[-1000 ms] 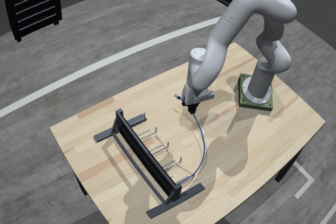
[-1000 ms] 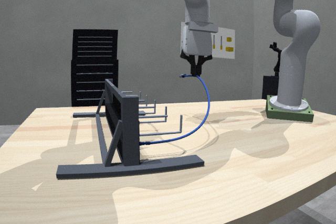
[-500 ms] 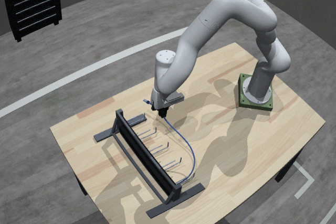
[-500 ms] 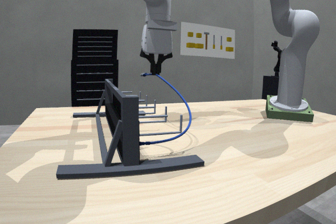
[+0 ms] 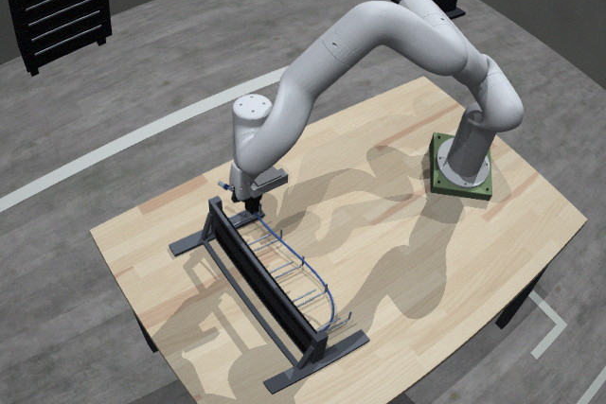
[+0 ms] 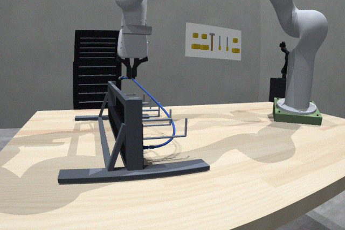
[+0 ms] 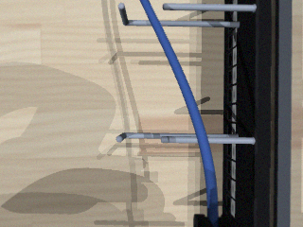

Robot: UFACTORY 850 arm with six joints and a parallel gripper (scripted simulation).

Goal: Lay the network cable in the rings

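Now: hand 1 cm short of the free plug, 11 cm to the left of it and 2 cm above it. The rest, counted from my hand: dark grey patch panel 7 cm ahead, 14 cm to the left, 11 cm below.
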